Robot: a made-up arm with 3 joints. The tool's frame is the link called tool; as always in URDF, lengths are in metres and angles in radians. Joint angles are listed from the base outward.
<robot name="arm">
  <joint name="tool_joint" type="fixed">
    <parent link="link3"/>
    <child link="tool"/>
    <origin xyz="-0.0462 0.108 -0.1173" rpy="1.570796 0 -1.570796"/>
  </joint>
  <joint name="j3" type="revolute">
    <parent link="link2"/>
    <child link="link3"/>
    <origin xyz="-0.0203 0.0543 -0.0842" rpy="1.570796 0 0"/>
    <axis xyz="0 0 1"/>
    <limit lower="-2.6" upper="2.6"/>
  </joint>
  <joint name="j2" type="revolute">
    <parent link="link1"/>
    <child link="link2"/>
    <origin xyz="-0.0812 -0.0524 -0.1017" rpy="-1.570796 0 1.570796"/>
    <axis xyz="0 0 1"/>
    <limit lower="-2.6" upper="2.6"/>
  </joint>
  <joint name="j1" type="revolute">
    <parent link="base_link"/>
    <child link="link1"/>
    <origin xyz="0 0 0.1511" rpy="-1.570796 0 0"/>
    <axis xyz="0 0 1"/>
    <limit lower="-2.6" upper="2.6"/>
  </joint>
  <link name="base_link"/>
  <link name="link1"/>
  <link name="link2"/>
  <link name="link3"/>
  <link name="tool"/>
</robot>
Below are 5 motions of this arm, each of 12 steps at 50 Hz.
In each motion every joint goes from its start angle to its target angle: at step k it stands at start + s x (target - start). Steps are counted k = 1, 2, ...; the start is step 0. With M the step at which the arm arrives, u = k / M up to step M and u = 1 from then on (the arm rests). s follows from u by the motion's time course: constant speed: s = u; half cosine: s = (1 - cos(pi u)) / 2; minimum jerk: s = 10 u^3 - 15 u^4 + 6 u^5.
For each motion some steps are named. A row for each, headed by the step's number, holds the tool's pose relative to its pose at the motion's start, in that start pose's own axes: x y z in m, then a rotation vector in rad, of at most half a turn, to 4 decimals.
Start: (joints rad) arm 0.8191 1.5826 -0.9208
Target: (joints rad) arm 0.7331 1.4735 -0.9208
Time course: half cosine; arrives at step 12
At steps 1, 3, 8, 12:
1: -0.0005 0.0002 0.0001 0.0000 0.0000 -0.0024
3: -0.0039 0.0019 0.0006 -0.0004 0.0000 -0.0203
8: -0.0195 0.0105 0.0028 -0.0018 -0.0019 -0.1041
12: -0.0258 0.0145 0.0036 -0.0024 -0.0037 -0.1388

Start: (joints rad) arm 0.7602 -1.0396 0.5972
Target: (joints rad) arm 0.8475 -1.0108 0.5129
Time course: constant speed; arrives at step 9
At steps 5, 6, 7, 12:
5: -0.0058 0.0046 -0.0024 0.0092 -0.0219 -0.0436
6: -0.0069 0.0056 -0.0028 0.0107 -0.0262 -0.0524
7: -0.0080 0.0066 -0.0033 0.0122 -0.0305 -0.0611
12: -0.0101 0.0086 -0.0041 0.0149 -0.0390 -0.0786

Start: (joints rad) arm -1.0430 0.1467 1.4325
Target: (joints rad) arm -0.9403 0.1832 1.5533
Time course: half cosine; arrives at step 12
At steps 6, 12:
6: 0.0037 0.0028 0.0172 -0.0099 0.1111 -0.0173
12: 0.0090 0.0057 0.0339 -0.0197 0.2221 -0.0351

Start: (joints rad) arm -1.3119 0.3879 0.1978
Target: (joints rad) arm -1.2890 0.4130 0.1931
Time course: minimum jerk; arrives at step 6
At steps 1, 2, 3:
1: 0.0001 0.0000 0.0002 -0.0009 0.0006 0.0001
2: 0.0006 0.0003 0.0014 -0.0055 0.0035 0.0008
3: 0.0015 0.0007 0.0033 -0.0132 0.0082 0.0019

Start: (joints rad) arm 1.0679 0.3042 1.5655
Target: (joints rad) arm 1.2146 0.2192 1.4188
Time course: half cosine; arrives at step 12
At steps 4, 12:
4: 0.0038 -0.0022 0.0042 -0.0101 -0.0016 0.0215
12: 0.0164 -0.0086 0.0155 -0.0312 -0.0048 0.0875

